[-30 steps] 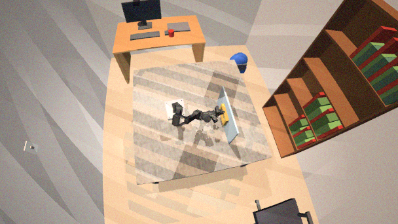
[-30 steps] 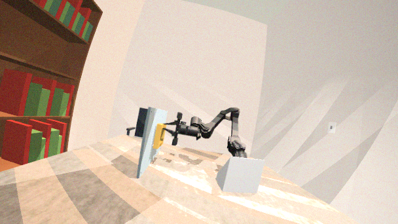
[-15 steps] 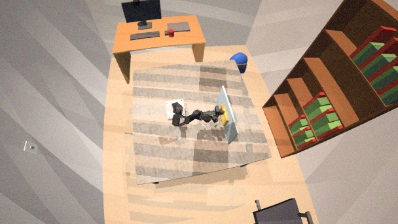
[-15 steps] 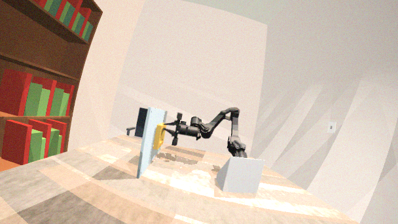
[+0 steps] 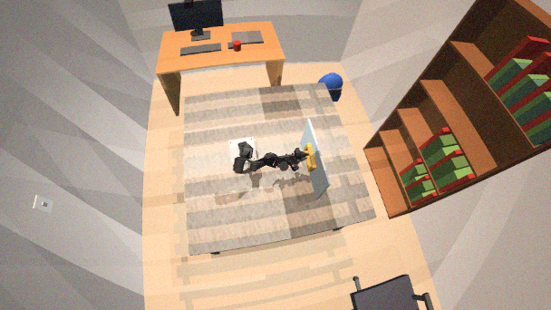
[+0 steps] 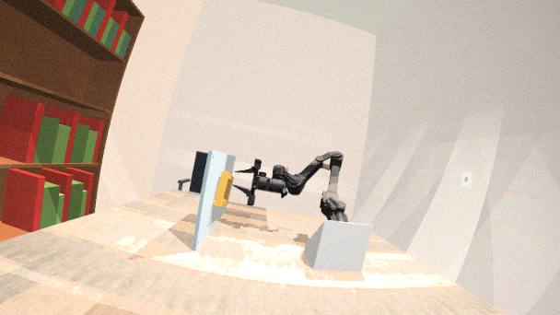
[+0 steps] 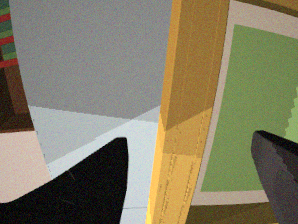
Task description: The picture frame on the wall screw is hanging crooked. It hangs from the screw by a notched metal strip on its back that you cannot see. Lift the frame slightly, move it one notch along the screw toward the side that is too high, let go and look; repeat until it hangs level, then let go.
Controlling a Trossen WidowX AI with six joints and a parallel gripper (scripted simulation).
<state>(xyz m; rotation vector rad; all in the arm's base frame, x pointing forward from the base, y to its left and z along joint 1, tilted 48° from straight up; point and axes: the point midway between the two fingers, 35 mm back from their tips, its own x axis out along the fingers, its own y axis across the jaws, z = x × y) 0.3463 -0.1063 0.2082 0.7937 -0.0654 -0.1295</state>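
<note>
Right now the picture frame is 50 mm below my gripper tip, 30 mm ahead of it and 10 mm to the left of it. The rest, counted from my gripper tip: wall panel: 60 mm below, 40 mm ahead, 10 mm to the right.
</note>
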